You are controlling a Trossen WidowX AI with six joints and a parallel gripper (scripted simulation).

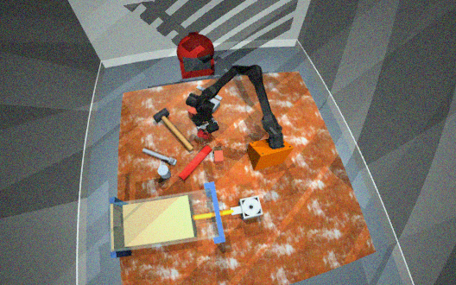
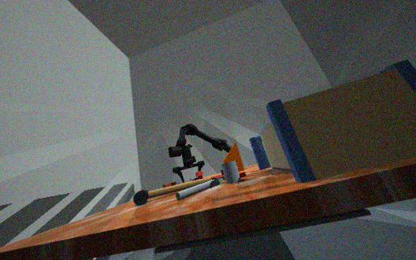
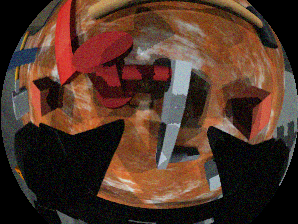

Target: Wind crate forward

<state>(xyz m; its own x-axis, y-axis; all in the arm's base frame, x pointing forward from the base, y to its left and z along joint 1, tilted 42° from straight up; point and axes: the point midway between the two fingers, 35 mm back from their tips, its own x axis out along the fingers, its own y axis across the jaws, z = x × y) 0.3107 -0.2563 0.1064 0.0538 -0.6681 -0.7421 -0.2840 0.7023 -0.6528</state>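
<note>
The red-knobbed winch handle is 10 mm ahead of my gripper tip and 10 mm to the left of it. The rest, counted from my gripper tip: red knob (40 mm ahead, 50 mm to the left, 10 mm above); then grey block (50 mm behind, 150 mm to the right); then red bar (100 mm ahead, 210 mm to the left, 10 mm below).
</note>
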